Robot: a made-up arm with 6 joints.
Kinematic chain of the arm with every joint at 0, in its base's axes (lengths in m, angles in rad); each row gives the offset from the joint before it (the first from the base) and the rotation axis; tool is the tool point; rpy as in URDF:
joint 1: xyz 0 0 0.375 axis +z
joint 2: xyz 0 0 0 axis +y
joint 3: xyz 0.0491 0 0.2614 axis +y
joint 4: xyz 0.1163 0 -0.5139 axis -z
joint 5: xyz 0 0 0 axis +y
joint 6: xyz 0.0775 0 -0.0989 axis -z
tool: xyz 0 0 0 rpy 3.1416 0 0
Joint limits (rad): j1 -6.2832..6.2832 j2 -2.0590..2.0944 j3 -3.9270..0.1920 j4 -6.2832..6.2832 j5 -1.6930..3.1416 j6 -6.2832..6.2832
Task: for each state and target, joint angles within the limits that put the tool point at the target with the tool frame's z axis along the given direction. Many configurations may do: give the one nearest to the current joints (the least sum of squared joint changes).
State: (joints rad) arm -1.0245 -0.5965 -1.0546 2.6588 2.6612 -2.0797
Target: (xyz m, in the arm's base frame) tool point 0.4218 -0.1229 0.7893 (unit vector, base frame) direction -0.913 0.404 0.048
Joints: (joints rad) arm -0.4153 -0.1369 -1.3870 2.3039 3.1398 -2.0797
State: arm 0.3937 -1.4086 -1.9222 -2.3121 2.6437 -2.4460
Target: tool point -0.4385 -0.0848 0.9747 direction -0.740 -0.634 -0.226
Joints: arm 0.0246 -1.6536 -1.4358 -2.4494 1.8390 -2.4460
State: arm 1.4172 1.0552 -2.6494 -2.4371 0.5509 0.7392
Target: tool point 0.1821 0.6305 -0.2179 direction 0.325 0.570 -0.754
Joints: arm 1.2171 1.8887 -2.5050 -2.2805 0.1422 0.7392
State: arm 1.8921 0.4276 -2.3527 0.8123 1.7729 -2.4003
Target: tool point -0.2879 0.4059 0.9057 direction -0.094 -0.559 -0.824
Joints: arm 2.0351 0.3123 -2.5106 0.6985 2.5948 -2.4003
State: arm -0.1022 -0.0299 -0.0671 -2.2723 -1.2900 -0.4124
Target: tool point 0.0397 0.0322 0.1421 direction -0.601 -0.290 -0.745
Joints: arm 0.5277 -0.4440 0.1895 -3.0790 -0.9843 -0.4124
